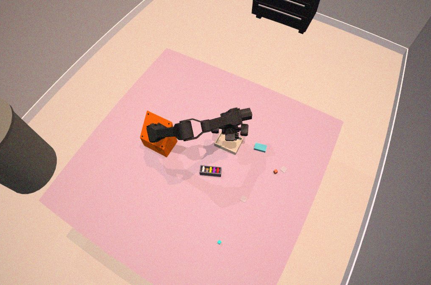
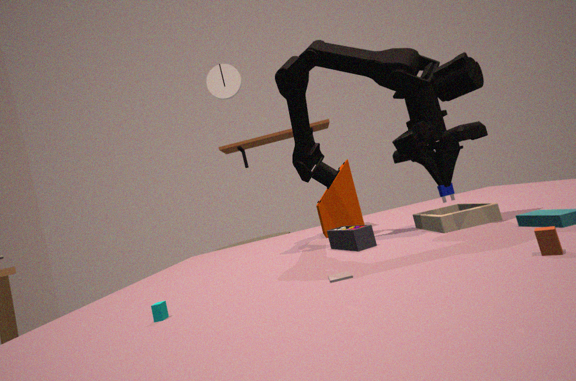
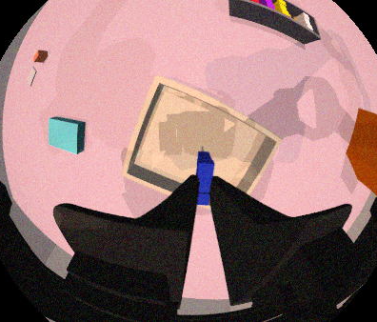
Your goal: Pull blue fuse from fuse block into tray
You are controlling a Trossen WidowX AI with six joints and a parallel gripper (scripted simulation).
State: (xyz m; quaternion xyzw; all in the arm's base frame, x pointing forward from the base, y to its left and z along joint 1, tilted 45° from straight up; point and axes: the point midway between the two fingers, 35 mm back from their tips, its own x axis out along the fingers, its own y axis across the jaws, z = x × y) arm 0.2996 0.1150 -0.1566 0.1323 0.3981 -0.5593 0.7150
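Now: the blue fuse 1 cm below my gripper tip. From my gripper tip the other things lie so: orange block: 30 cm ahead, 6 cm below, 3 cm to the right; then tray: 7 cm below; then teal flat block: 16 cm ahead, 7 cm below, 6 cm to the left.
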